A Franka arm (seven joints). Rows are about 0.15 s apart.
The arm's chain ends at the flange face. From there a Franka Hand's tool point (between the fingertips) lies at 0.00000 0.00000 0.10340 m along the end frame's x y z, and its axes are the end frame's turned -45 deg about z.
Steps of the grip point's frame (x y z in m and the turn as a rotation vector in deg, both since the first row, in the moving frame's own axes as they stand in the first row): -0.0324 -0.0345 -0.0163 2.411 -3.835 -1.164; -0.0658 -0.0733 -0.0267 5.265 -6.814 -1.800; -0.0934 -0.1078 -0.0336 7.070 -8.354 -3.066; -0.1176 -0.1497 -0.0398 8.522 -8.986 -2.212; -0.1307 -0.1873 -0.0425 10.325 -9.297 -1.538
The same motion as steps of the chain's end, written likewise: -0.0394 -0.0034 -0.0160 -1.007 -4.417 -1.164; -0.0830 -0.0075 -0.0255 -1.095 -8.541 -1.800; -0.1228 -0.0123 -0.0317 -0.908 -10.906 -3.066; -0.1669 -0.0237 -0.0374 -0.328 -12.380 -2.212; -0.2001 -0.0391 -0.0395 0.727 -13.875 -1.538
